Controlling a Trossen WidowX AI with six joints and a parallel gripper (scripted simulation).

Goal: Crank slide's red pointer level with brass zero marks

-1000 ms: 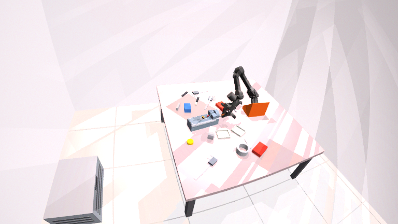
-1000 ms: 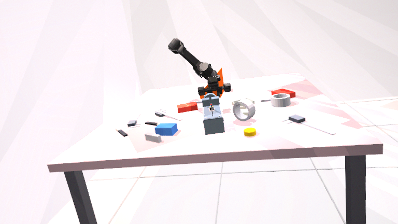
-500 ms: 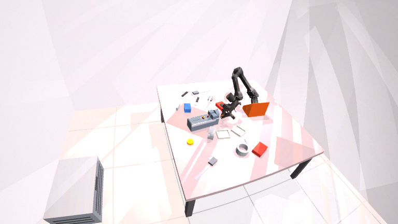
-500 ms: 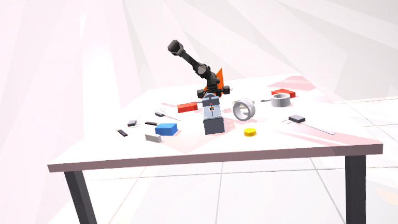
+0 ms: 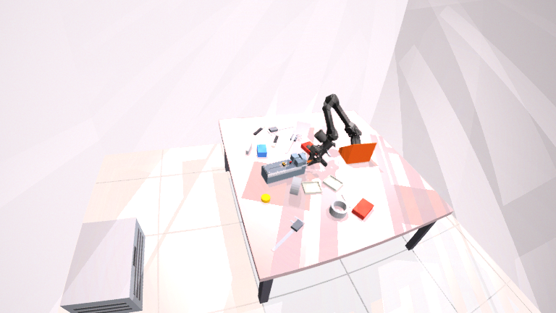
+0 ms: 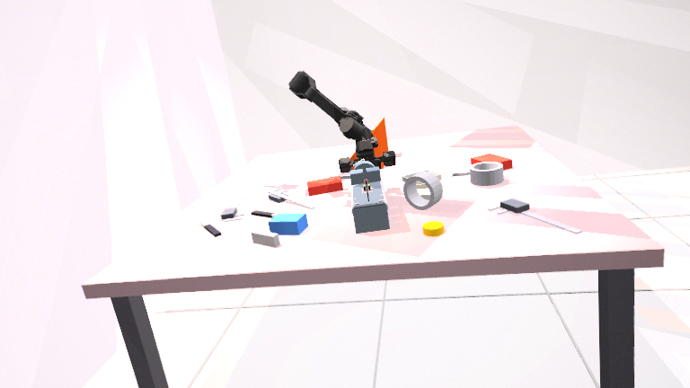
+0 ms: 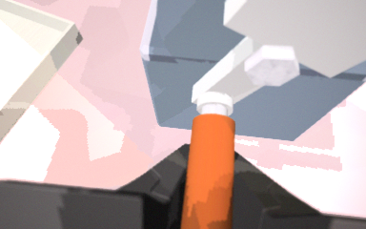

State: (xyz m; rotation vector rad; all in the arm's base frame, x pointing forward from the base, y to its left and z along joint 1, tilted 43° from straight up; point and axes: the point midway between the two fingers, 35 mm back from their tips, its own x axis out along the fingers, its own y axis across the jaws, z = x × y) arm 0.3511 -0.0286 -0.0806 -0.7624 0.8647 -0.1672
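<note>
Now: gripper tip 12 cm short of the red pointer and 4 cm below it. From my gripper tip the other things lie so: orange handle (2 cm behind, 2 cm above); yellow disc (32 cm ahead, 18 cm to the left, 3 cm below); blue block (24 cm ahead, 21 cm to the right, 2 cm below).
</note>
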